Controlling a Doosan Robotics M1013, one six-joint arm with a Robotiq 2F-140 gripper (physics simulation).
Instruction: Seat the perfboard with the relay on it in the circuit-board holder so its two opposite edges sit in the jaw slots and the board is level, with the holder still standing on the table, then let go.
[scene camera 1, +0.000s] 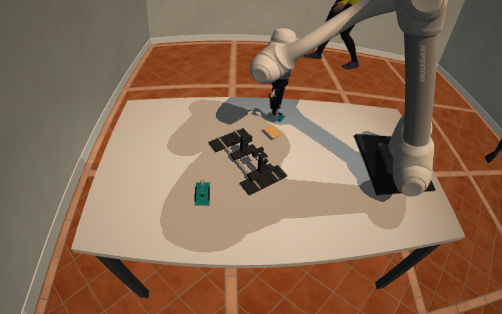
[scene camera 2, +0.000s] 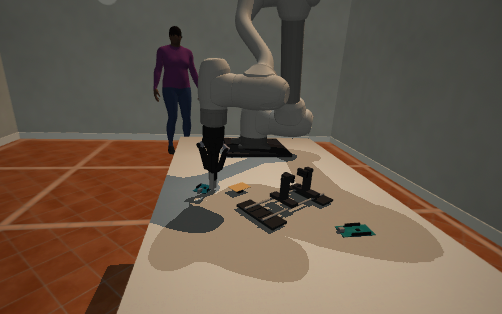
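Pixels of known places: gripper, fingertip midpoint: (scene camera 1: 274, 119) (scene camera 2: 212, 188); arm's base at its link origin: (scene camera 2: 253, 144).
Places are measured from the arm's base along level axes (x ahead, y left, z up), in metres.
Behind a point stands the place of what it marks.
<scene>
My gripper (scene camera 1: 273, 114) @(x 0.580, y -0.206, z -0.005 m) (scene camera 2: 212, 183) @(x 0.580, y -0.206, z -0.005 m) is shut with nothing between the fingers. It points straight down at the far side of the table, its tips right at a small teal board (scene camera 1: 281, 117) @(x 0.544, y -0.234, z -0.013 m) (scene camera 2: 200, 188) @(x 0.593, y -0.249, z -0.001 m) that lies flat there with small parts on it. A bare tan board (scene camera 1: 272, 132) @(x 0.591, y -0.103, z 0.006 m) (scene camera 2: 239, 187) @(x 0.596, y -0.109, z 0.006 m) lies just beside it. The black circuit-board holder (scene camera 1: 263, 179) @(x 0.628, y 0.148, z 0.002 m) (scene camera 2: 261, 213) @(x 0.770, y -0.050, z 0.002 m) stands mid-table with two upright jaws (scene camera 1: 245, 138) (scene camera 2: 285, 184) on rails, and nothing sits in them. A larger green board (scene camera 1: 202, 193) @(x 0.839, y 0.217, z -0.014 m) (scene camera 2: 354, 230) @(x 0.840, y 0.216, z -0.013 m) with a dark part lies apart from the holder, at the near left in scene camera 1.
The arm's black base plate (scene camera 1: 371, 158) @(x 0.150, y 0.005, z 0.002 m) (scene camera 2: 258, 150) @(x 0.117, y 0.018, z 0.002 m) is on the table's right side in scene camera 1. One person (scene camera 2: 175, 84) stands on the tiled floor beyond the table's end. Another person's legs (scene camera 1: 347, 37) show past the far edge.
</scene>
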